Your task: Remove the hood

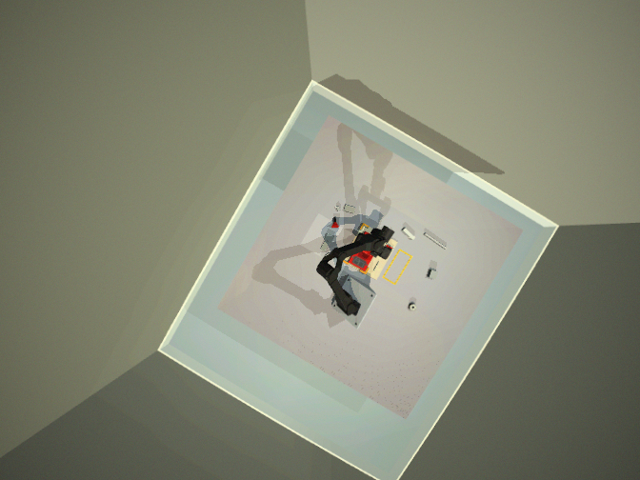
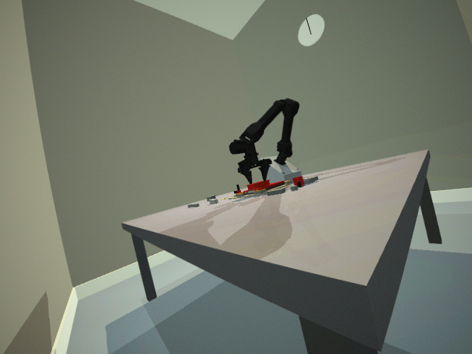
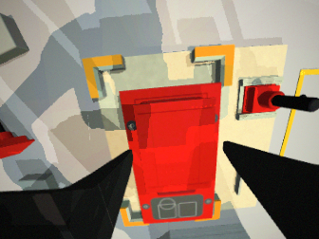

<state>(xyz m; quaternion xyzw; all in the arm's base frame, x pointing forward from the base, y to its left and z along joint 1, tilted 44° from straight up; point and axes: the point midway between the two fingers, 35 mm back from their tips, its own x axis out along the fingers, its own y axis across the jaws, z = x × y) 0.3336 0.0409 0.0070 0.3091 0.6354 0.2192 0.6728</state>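
Right now my gripper tip is 10 mm above the red hood. The rest, counted from my gripper tip: small wheel 230 mm behind, 370 mm to the right, 40 mm below.
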